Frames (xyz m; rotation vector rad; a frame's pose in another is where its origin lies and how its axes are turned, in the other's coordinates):
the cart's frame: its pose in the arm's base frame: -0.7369 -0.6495 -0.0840 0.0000 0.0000 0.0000
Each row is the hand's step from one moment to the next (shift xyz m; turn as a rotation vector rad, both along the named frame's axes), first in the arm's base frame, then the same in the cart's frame.
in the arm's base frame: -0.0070 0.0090 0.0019 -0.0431 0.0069 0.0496
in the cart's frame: -0.0070 0.0090 0.0019 -0.0431 0.0069 0.0496
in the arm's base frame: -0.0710 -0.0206 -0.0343 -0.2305 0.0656 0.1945
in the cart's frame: -0.0710 -0.0206 -0.0343 -0.2305 0.0656 0.1945
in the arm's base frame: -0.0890 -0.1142 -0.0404 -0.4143 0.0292 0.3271
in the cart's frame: -0.0890 -0.1142 -0.0404 -0.4143 0.0292 0.3271
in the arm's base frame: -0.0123 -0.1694 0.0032 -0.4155 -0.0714 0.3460
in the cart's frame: -0.0123 -0.1694 0.0032 -0.4155 -0.0714 0.3460
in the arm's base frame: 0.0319 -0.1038 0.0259 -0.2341 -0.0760 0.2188
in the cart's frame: 0.0319 -0.1038 0.0259 -0.2341 -0.0760 0.2188
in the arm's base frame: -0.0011 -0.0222 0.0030 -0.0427 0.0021 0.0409
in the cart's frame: -0.0011 -0.0222 0.0030 -0.0427 0.0021 0.0409
